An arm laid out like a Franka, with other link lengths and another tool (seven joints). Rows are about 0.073 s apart.
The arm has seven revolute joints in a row. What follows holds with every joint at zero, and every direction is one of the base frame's. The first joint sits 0.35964 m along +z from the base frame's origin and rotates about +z. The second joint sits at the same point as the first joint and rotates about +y. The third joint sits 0.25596 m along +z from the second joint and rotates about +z. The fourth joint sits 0.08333 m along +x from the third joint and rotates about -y. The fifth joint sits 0.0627 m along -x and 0.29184 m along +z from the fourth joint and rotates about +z. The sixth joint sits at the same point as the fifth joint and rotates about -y. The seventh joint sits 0.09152 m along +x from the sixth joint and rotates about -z. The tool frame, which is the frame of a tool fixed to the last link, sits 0.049 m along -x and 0.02 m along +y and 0.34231 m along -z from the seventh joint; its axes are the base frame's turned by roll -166, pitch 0 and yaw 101.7 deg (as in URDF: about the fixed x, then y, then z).
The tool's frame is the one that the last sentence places.
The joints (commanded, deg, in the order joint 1, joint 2, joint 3, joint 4, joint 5, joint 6, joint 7), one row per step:
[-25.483 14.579 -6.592 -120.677 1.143 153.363 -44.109]
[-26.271 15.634 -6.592 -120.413 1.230 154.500 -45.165]
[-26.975 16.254 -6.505 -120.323 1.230 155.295 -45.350]
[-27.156 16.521 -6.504 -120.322 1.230 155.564 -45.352]
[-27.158 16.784 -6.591 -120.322 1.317 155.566 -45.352]
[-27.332 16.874 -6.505 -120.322 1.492 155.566 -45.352]
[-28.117 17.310 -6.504 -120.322 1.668 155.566 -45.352]
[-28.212 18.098 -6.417 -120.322 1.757 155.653 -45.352]
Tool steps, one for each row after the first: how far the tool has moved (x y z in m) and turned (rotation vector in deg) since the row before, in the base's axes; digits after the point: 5 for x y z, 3 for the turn. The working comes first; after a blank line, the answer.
Tool pose at each row, in the base's axes (x y z in m, rotation vector in deg; the steps are taken from these numbers as rounded here):
[0.44724 -0.30696 0.11228 95.053 139.248 -17.994]
[0.44578 -0.31634 0.10726 94.600 139.044 -18.515]
[0.44412 -0.32276 0.10410 95.008 138.476 -18.715]
[0.44325 -0.32442 0.10229 95.217 138.339 -18.790]
[0.44174 -0.32451 0.09983 95.514 138.458 -18.836]
[0.44105 -0.32464 0.09889 95.857 138.381 -18.682]
[0.43495 -0.32942 0.09473 97.208 138.076 -18.760]
[0.43214 -0.32779 0.08750 97.606 138.646 -18.853]

[-0.00146 -0.00938 -0.00502 -0.522 -0.066 0.177]
[-0.00166 -0.00642 -0.00316 -0.239 -0.157 -0.429]
[-0.00087 -0.00166 -0.00181 -0.031 0.014 -0.173]
[-0.00151 -0.00009 -0.00246 0.145 0.210 -0.149]
[-0.00069 -0.00013 -0.00094 0.161 -0.001 -0.219]
[-0.00610 -0.00478 -0.00416 0.300 0.316 -0.913]
[-0.00281 0.00163 -0.00723 0.393 0.576 -0.077]

